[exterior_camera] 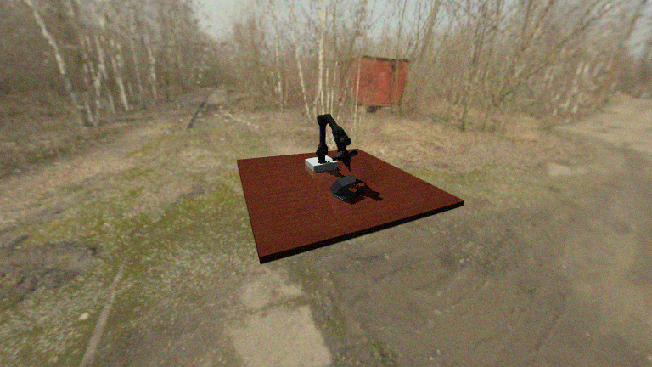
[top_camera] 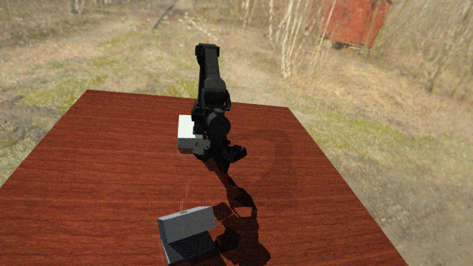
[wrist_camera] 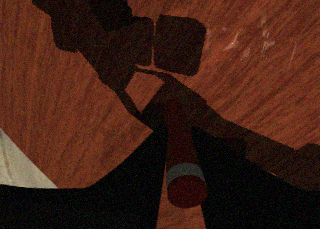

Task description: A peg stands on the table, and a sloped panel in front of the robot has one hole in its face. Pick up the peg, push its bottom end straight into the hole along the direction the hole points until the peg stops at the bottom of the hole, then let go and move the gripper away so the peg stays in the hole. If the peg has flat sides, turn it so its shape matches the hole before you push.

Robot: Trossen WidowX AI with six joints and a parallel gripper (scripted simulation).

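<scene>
Now: gripper tip 14 cm short of the grey sloped panel, 11 cm to the left of it and 6 cm above it. Round my gripper tip: red round peg: 1 cm behind, 2 cm above.
</scene>
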